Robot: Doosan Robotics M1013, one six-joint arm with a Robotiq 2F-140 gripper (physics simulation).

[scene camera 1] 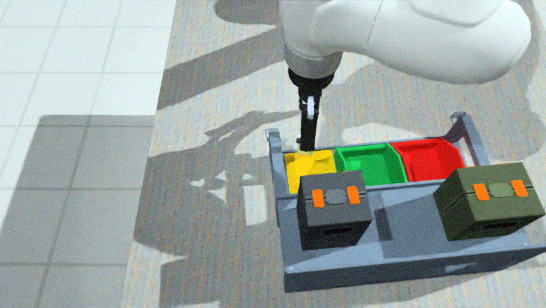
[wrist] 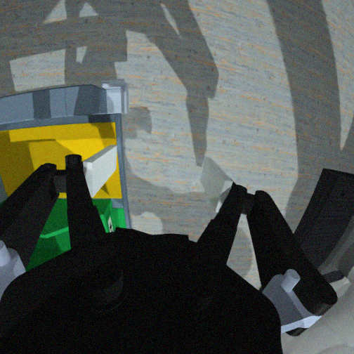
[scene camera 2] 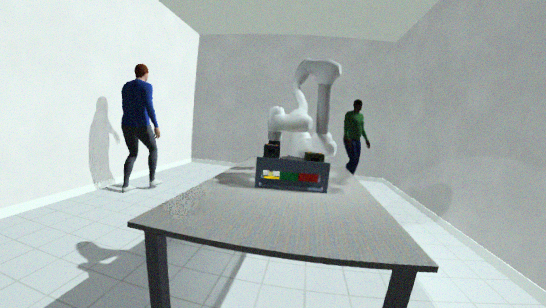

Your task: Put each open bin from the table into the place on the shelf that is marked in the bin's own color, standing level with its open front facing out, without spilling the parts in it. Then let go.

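Places are measured from the arm's base along level axes (x ahead, y left, z up), in metres.
Pixels of known places: gripper, fingertip midpoint: [scene camera 2: 272,174].
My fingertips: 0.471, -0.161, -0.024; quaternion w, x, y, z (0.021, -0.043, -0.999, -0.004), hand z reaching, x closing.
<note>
For each thing: its top centre in the pictures, then the offset to it from my fingertips, as dx, dy, dz. "*": a spot on its surface instead. Level surfaces: height alone.
- yellow bin, surface spot: [scene camera 1: 298,172] * +0.095, -0.020, -0.004
- grey-blue shelf, surface spot: [scene camera 1: 410,212] * +0.221, +0.144, +0.091
- green bin, surface spot: [scene camera 1: 367,162] * +0.082, +0.117, -0.002
- red bin, surface spot: [scene camera 1: 427,160] * +0.084, +0.236, -0.002
- dark grey case, middle of its top: [scene camera 1: 335,196] [scene camera 2: 272,144] +0.235, +0.006, +0.213
- olive case, middle of its top: [scene camera 1: 500,189] [scene camera 2: 314,152] +0.228, +0.237, +0.188
- shelf post, surface spot: [scene camera 1: 274,160] * +0.107, -0.068, +0.074
- table, its level: dz -0.011
The yellow bin [scene camera 1: 298,172] [wrist: 95,131] is at the left end of the grey-blue shelf [scene camera 1: 410,212] [scene camera 2: 292,166] [wrist: 55,102]; its front is partly hidden in scene camera 1, and I cannot tell whether it stands level. The green bin [scene camera 1: 367,162] [scene camera 2: 289,176] is in the middle and the red bin [scene camera 1: 427,160] [scene camera 2: 308,177] at the right, side by side on the shelf. I see no loose parts clearly. My gripper [scene camera 1: 307,149] [wrist: 159,163] is open and empty at the yellow bin's outer edge. One finger pad is over the yellow bin, the other outside the shelf over the table.
A dark grey case [scene camera 1: 335,217] [scene camera 2: 271,151] and an olive case [scene camera 1: 495,205] [scene camera 2: 314,157] with orange latches stand on the shelf's top board, near the bins. A shelf post [scene camera 1: 274,160] rises beside the yellow bin. Two people [scene camera 2: 137,105] [scene camera 2: 355,125] are beyond the table [scene camera 2: 280,220].
</note>
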